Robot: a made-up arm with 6 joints. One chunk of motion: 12 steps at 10 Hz.
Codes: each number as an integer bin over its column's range. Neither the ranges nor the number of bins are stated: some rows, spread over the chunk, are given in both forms.
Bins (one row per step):
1: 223 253 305 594 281 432
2: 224 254 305 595 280 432
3: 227 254 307 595 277 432
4: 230 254 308 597 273 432
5: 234 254 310 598 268 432
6: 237 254 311 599 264 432
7: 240 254 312 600 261 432
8: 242 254 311 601 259 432
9: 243 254 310 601 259 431
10: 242 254 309 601 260 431
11: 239 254 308 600 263 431
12: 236 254 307 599 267 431
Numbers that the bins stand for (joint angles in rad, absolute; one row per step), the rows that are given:
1: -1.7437 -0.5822 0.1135 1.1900 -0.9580 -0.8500
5: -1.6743 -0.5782 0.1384 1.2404 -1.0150 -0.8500
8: -1.6239 -0.5782 0.1434 1.2781 -1.0544 -0.8500
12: -1.6617 -0.5782 0.1235 1.2530 -1.0194 -0.8626
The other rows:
2: -1.7374 -0.5782 0.1135 1.2026 -0.9624 -0.8500
3: -1.7185 -0.5782 0.1235 1.2026 -0.9755 -0.8500
4: -1.6995 -0.5782 0.1285 1.2278 -0.9931 -0.8500
6: -1.6554 -0.5782 0.1434 1.2530 -1.0325 -0.8500
7: -1.6365 -0.5782 0.1484 1.2656 -1.0457 -0.8500
9: -1.6176 -0.5782 0.1384 1.2781 -1.0544 -0.8626
10: -1.6239 -0.5782 0.1335 1.2781 -1.0501 -0.8626
11: -1.6428 -0.5782 0.1285 1.2656 -1.0369 -0.8626

